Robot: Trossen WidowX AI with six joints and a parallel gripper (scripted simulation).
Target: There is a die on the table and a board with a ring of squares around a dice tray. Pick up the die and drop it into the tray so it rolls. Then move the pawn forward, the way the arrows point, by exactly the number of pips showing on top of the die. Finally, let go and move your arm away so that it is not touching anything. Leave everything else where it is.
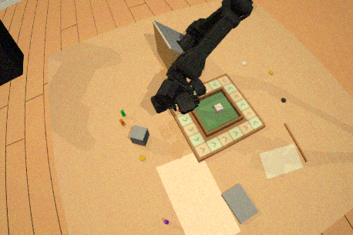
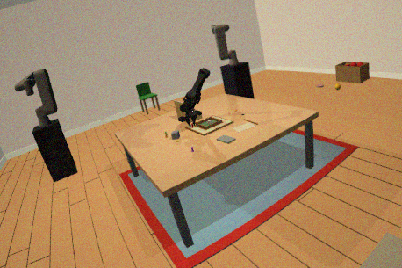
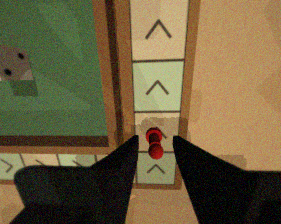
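Right now the green tray is 11 cm to the left of my gripper tip, 7 cm ahead of it and 2 cm below it. Round my gripper tip: red pawn (1 cm above); then grey cube (18 cm to the right, 4 cm ahead); then white die (12 cm to the left, 7 cm ahead).
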